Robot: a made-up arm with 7 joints. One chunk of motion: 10 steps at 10 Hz.
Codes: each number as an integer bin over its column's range. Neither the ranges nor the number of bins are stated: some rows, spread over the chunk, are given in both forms.
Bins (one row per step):
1: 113 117 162 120 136 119
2: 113 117 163 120 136 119
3: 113 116 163 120 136 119
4: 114 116 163 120 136 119
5: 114 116 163 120 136 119
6: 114 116 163 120 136 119
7: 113 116 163 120 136 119
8: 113 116 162 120 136 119
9: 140 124 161 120 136 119
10: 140 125 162 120 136 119
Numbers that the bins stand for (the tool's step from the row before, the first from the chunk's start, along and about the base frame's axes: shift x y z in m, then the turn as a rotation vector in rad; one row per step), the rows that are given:
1: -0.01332 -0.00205 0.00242 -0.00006 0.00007 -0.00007
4: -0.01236 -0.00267 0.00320 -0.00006 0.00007 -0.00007
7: -0.01332 -0.00267 0.00320 -0.00006 0.00007 -0.00007
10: 0.01241 0.00294 0.00242 -0.00006 0.00007 -0.00007
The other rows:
2: -0.01332 -0.00205 0.00320 -0.00006 0.00007 -0.00007
3: -0.01332 -0.00267 0.00320 -0.00006 0.00007 -0.00007
5: -0.01236 -0.00267 0.00320 -0.00006 0.00007 -0.00007
6: -0.01236 -0.00267 0.00320 -0.00006 0.00007 -0.00007
8: -0.01332 -0.00267 0.00242 -0.00006 0.00007 -0.00007
9: 0.01241 0.00232 0.00164 -0.00006 0.00007 -0.00007

